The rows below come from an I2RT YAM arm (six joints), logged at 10 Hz.
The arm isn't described. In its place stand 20 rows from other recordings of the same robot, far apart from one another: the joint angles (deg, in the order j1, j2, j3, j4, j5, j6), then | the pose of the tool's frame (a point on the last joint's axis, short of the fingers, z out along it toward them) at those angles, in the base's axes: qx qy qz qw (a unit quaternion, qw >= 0); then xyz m.
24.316 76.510 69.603 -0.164 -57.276 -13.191 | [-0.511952 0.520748 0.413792 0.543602 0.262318 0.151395 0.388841]
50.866 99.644 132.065 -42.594 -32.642 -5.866 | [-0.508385 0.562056 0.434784 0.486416 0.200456 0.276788 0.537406]
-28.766 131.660 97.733 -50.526 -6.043 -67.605 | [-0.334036 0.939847 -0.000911 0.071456 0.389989 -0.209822 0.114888]
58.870 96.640 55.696 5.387 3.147 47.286 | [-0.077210 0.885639 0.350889 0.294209 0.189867 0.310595 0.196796]
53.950 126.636 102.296 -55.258 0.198 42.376 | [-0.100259 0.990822 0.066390 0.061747 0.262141 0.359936 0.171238]
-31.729 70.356 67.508 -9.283 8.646 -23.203 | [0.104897 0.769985 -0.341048 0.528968 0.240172 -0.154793 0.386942]
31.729 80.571 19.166 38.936 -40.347 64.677 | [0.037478 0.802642 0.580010 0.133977 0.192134 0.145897 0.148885]
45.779 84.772 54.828 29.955 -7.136 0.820 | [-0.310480 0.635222 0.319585 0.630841 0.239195 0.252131 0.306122]
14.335 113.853 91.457 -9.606 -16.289 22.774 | [-0.004791 0.868513 0.270177 0.415531 0.450831 0.125515 0.259755]
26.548 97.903 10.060 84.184 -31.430 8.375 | [-0.293857 0.663984 0.386058 0.568975 0.197131 0.119244 0.125765]
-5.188 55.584 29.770 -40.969 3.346 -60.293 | [-0.447698 0.870800 -0.132837 0.153716 0.159803 -0.016596 0.177949]
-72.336 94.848 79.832 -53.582 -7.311 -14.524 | [0.463638 0.864162 -0.081896 0.177641 0.105779 -0.317239 0.269259]
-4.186 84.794 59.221 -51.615 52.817 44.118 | [0.409453 0.791837 -0.381303 0.244847 0.261350 -0.047566 0.231641]
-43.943 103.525 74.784 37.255 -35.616 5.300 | [0.048245 0.661433 -0.050308 0.746758 0.321994 -0.281534 0.320220]
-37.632 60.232 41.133 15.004 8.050 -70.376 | [-0.159910 0.713990 -0.580120 0.357921 0.194184 -0.156010 0.311396]
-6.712 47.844 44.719 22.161 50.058 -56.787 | [0.089554 0.622318 -0.597076 0.498196 0.177840 -0.048412 0.387355]
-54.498 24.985 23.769 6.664 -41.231 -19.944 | [-0.061771 0.678589 -0.230297 0.694741 0.092994 -0.089959 0.289365]
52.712 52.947 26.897 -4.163 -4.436 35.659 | [-0.147519 0.853869 0.371169 0.333735 0.120188 0.162383 0.215408]
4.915 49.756 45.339 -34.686 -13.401 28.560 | [0.134664 0.888052 0.223797 0.378343 0.181257 0.023869 0.287451]
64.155 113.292 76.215 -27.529 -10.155 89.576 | [-0.194826 -0.952185 -0.232825 0.034330 0.169943 0.365240 0.157642]
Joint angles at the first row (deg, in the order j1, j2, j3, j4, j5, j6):
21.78, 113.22, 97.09, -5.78, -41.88, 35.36
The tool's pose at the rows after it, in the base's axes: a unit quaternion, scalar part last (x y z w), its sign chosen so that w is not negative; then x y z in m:
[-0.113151 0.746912 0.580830 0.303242 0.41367 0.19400 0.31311]
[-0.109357 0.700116 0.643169 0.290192 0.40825 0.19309 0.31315]
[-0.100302 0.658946 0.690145 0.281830 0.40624 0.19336 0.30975]
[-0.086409 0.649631 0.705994 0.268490 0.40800 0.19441 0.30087]
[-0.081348 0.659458 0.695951 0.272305 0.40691 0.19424 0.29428]
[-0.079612 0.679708 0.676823 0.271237 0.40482 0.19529 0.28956]
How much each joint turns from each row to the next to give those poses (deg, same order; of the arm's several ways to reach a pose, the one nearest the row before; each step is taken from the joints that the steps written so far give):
-0.01, -3.26, -7.19, 13.50, -6.73, 9.13
-0.06, -0.55, -5.38, 16.76, -4.27, 12.03
0.07, 1.26, -3.44, 16.09, -1.29, 11.55
0.04, 1.52, -1.12, 5.59, 0.04, 4.89
0.07, -0.33, -1.04, -1.95, 0.89, -2.29
0.26, -0.91, -0.33, -5.87, 0.70, -4.44

